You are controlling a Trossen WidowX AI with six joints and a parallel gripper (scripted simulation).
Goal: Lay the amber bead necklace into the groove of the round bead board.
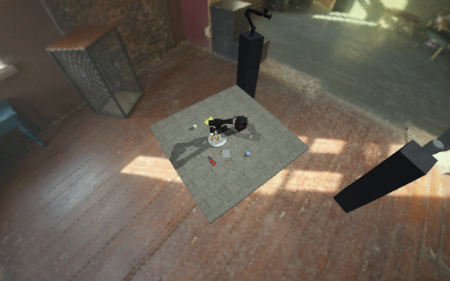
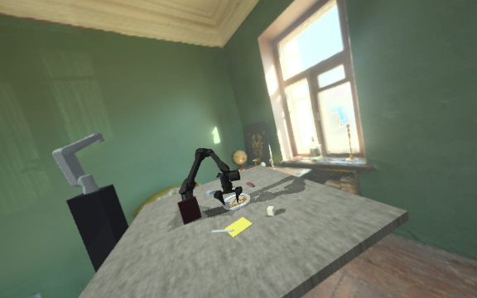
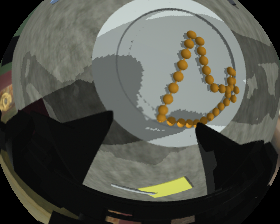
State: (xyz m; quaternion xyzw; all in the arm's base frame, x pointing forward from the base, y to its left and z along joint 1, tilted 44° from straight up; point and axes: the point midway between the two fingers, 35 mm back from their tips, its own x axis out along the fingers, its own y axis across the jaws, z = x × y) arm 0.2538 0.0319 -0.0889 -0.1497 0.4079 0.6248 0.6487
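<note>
Now: gripper tip 5 cm to the right of the board, 4 cm short of it and 2 cm above it. Round my gripper tip: grey square: 26 cm to the left, 5 cm ahead, 2 cm below; white stick: 21 cm to the right, 9 cm behind, 2 cm below; yellow card: 22 cm to the right, 2 cm below, 1 cm behind.
</note>
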